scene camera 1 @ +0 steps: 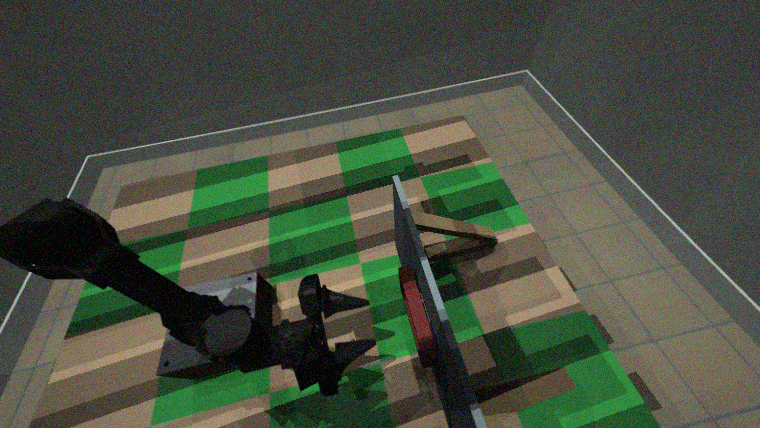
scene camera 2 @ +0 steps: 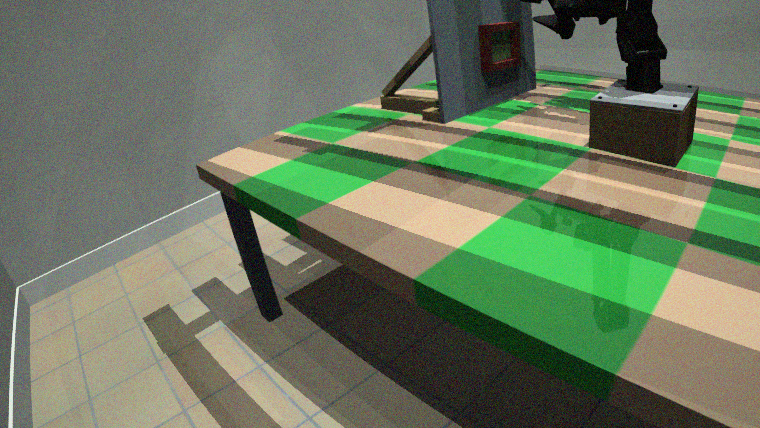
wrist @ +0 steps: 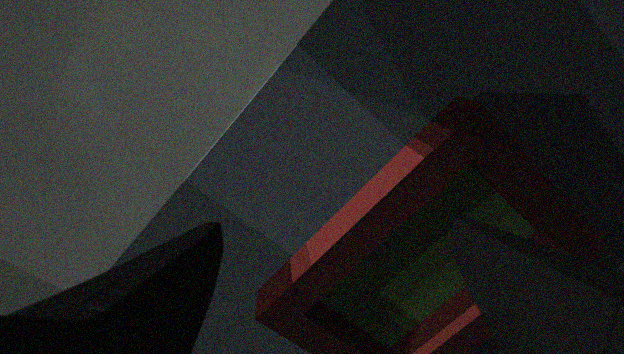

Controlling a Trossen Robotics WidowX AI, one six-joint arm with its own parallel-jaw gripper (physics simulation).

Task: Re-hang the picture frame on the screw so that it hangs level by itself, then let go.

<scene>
The gripper (scene camera 1: 372, 322) is open, holding nothing. Also in view: a picture frame (scene camera 2: 500, 47). Further things: an upright board (wrist: 356, 89) and a wooden stand (scene camera 1: 459, 246).
The picture frame shows as well in scene camera 1 (scene camera 1: 424, 341) and in the wrist view (wrist: 382, 267). The gripper shows as well in the wrist view (wrist: 336, 233). The wooden stand is seen too in scene camera 2 (scene camera 2: 429, 107).
</scene>
